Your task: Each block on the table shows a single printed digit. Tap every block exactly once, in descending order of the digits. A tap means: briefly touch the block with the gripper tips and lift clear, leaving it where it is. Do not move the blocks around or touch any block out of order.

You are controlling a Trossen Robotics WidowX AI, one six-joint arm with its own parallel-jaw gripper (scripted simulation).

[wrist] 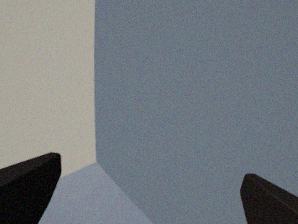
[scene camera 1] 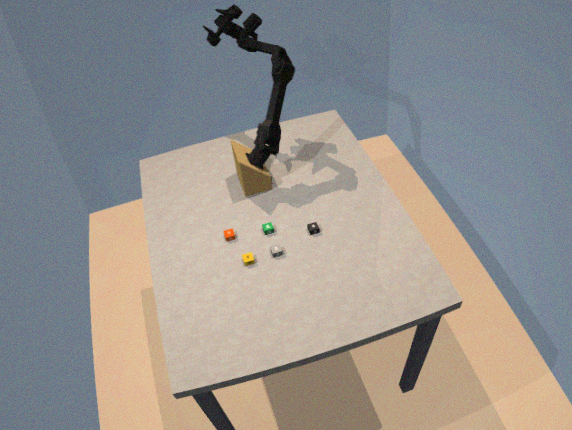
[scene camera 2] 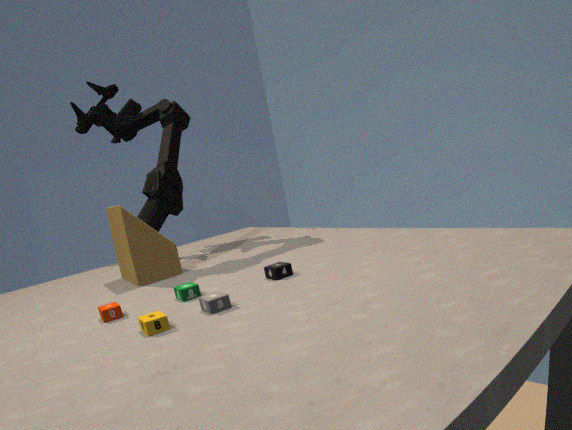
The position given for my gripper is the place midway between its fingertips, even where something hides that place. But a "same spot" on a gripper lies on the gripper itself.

my gripper: wrist 152, 174; scene camera 1; scene camera 2
same spot on my gripper: [scene camera 1: 224, 23] = [scene camera 2: 96, 105]
